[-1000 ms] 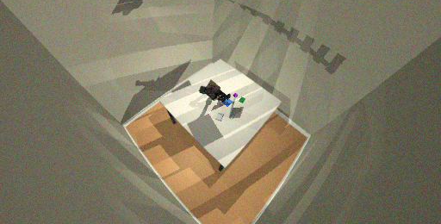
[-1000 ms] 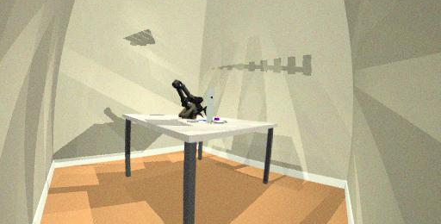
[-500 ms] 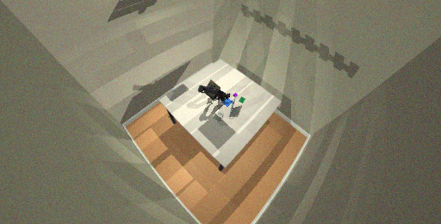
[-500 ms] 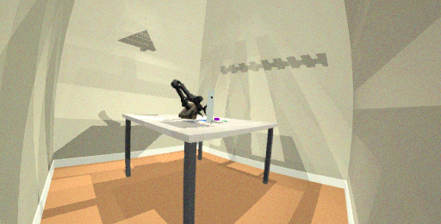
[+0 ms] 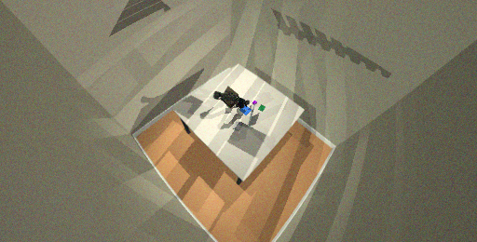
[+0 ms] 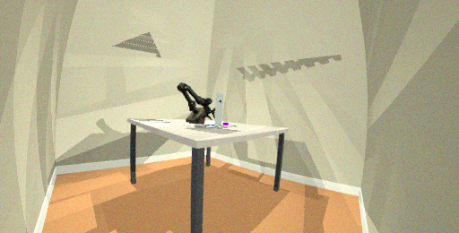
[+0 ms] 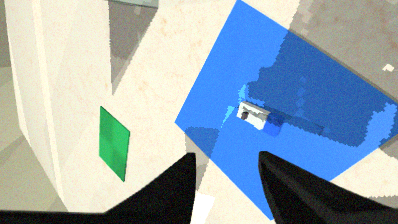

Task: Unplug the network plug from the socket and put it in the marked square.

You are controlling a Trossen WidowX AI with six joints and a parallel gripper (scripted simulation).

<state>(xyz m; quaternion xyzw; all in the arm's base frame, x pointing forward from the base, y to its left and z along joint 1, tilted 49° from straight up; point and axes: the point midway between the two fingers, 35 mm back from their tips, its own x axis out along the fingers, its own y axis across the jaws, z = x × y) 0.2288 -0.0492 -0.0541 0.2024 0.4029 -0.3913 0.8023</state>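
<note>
My gripper tip is now 5 cm above the network plug and 1 cm short of it. Also, from my gripper tip: upright panel 16 cm ahead, 10 cm to the right, 9 cm above; then blue marked square 6 cm below, 1 cm ahead.
</note>
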